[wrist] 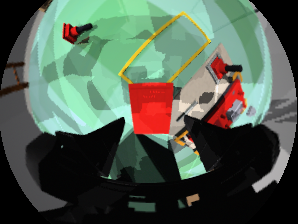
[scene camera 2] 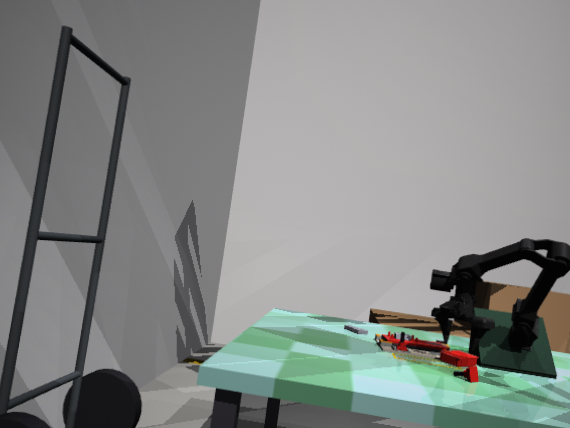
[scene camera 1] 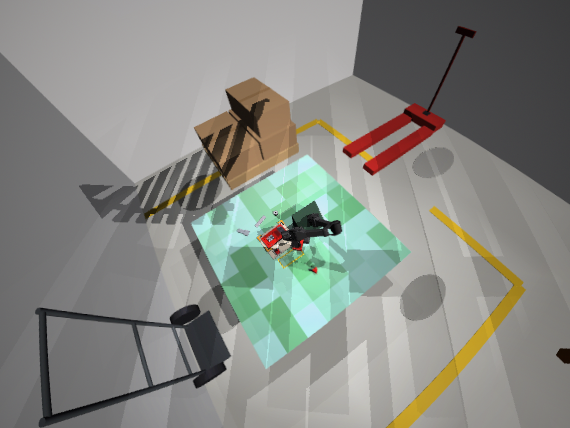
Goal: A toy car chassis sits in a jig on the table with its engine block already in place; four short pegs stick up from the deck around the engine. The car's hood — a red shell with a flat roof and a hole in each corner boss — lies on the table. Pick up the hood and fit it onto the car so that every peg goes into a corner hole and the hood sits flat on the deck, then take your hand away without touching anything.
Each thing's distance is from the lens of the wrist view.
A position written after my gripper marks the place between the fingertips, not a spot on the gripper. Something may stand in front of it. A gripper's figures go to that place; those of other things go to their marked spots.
my gripper (wrist: 155, 119): 10 cm
red hood (wrist: 151, 103): 12 cm
